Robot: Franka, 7 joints.
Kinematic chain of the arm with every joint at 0, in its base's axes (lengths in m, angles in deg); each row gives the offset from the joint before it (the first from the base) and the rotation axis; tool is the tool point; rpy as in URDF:
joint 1: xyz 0 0 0.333 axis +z
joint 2: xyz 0 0 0 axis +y
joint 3: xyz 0 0 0.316 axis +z
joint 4: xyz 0.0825 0 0 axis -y
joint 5: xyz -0.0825 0 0.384 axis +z
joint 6: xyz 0 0 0 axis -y
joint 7: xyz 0.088 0 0 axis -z
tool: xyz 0 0 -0.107 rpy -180 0 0
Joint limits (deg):
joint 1: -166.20..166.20
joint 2: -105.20..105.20
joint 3: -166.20..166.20
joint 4: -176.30..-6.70
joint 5: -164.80..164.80
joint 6: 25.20..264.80
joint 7: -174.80..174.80
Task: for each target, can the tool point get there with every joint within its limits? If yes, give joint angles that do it. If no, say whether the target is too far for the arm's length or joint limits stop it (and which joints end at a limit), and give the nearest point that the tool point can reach.
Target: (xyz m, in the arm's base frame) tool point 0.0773 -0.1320 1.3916
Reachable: no: too far | nearest point 0.0620 -0.1059 1.1821 | short by 0.212 m
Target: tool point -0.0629 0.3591 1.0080
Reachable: yes | joints -23.82 -13.91 74.52 -48.50 123.39 60.18 -81.47
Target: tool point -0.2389 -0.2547 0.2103
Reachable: yes | joints 4.50 -8.87 -131.37 -145.30 -31.29 96.36 -62.93
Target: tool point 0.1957 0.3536 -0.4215
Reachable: no: joint limits stop it (at a limit: joint 2) | nearest point 0.1886 0.3408 -0.3500 | short by 0.073 m
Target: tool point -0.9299 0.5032 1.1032
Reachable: no: too far | nearest point -0.6099 0.3300 0.8381 | short by 0.450 m
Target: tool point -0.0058 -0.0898 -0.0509
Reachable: yes | joints -110.46 83.07 -16.81 -147.81 -85.45 229.76 92.03
